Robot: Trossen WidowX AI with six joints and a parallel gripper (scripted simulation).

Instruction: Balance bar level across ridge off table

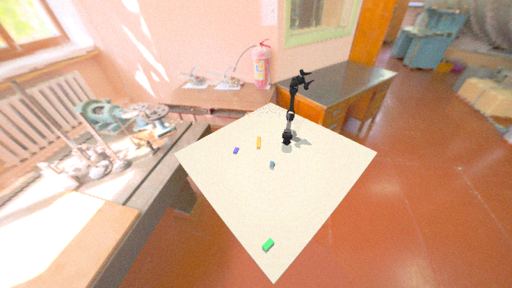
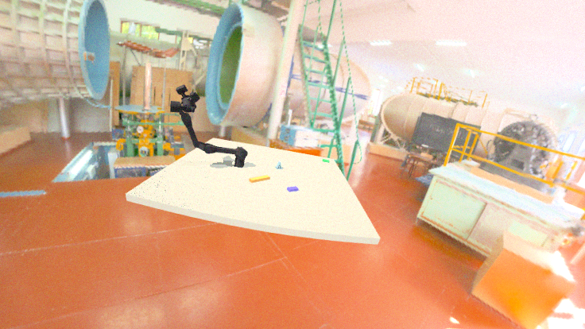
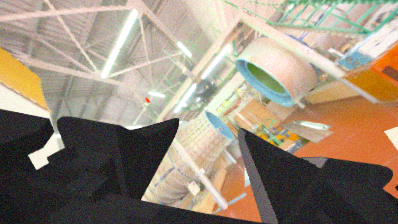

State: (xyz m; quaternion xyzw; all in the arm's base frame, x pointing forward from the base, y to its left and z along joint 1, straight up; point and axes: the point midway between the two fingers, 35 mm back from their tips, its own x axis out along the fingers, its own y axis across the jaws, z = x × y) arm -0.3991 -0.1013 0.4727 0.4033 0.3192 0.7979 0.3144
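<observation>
Right now the bar is 60 cm ahead of my gripper tip, 48 cm below it and 11 cm to the right of it. Also, from my gripper tip: purple block 82 cm ahead, 48 cm below, 18 cm to the right; green block 116 cm ahead, 58 cm to the left, 48 cm below.
</observation>
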